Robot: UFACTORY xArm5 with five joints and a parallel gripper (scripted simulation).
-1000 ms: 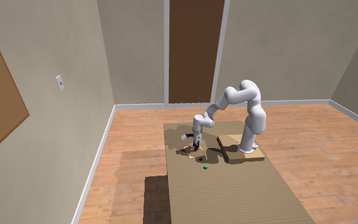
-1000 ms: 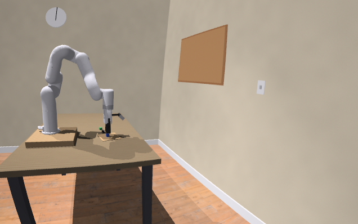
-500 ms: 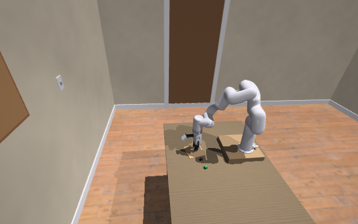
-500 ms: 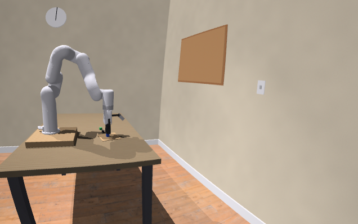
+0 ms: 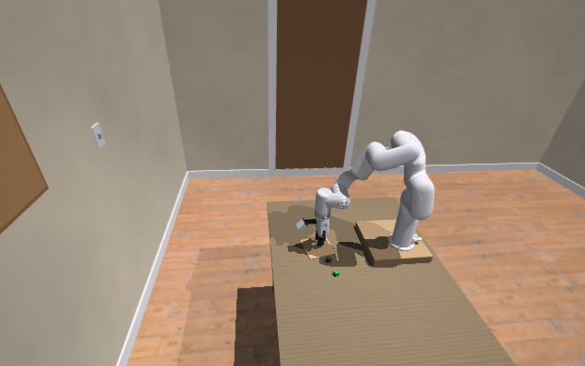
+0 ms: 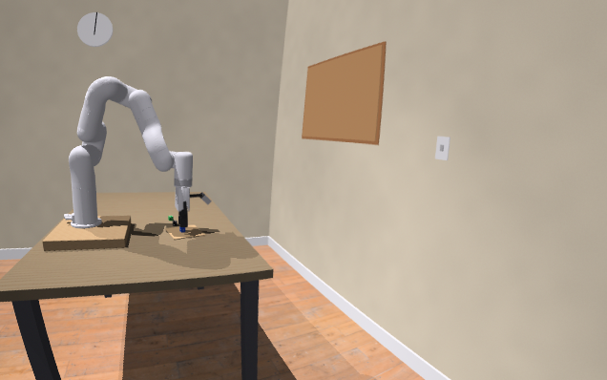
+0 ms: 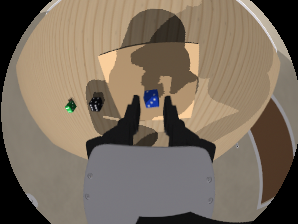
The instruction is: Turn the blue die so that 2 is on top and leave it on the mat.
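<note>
Right now my hand is 4 cm above the blue die. From my hand the other things lie so: green die: 5 cm behind, 18 cm to the left, 4 cm below; black die: 3 cm behind, 10 cm to the left, 4 cm below; tan mat: 1 cm ahead, 5 cm below.
</note>
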